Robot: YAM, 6 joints.
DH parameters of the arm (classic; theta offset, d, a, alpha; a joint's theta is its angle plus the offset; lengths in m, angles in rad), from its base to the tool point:
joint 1: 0 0.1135 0.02 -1.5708
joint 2: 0 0 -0.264 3.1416
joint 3: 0.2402 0 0.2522 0
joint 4: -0.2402 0 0.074 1.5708
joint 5: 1.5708 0 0 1.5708
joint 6: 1.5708 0.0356 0 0
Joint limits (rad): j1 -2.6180..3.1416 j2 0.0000..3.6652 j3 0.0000..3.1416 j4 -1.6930..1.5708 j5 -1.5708..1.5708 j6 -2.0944..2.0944
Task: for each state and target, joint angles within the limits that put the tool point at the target. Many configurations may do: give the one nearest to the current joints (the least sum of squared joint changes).
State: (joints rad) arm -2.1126 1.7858 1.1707 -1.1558 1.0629 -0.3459
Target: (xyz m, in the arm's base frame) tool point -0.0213 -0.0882 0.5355
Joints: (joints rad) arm -1.4812 0.9854 1.8224 -1.0517 0.9573 -0.3459
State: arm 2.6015 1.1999 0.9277 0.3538 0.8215 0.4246
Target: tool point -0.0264 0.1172 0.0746
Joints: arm 2.0450 1.1888 0.0270 0.0622 1.0038 0.4246
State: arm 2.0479 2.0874 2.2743 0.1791 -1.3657 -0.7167
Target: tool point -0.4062 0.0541 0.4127
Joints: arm 2.9225 1.8147 1.7600 0.0086 -1.4944 -0.7167
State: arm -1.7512 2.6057 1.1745 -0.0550 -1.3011 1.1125
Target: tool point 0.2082 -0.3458 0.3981
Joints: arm -1.1151 1.7632 1.6468 0.0470 -1.3561 1.1125
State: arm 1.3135 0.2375 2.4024 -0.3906 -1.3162 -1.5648
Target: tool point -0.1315 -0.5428 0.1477
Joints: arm 1.3967 0.0000 2.9500 -0.4555 -1.4851 -1.5648
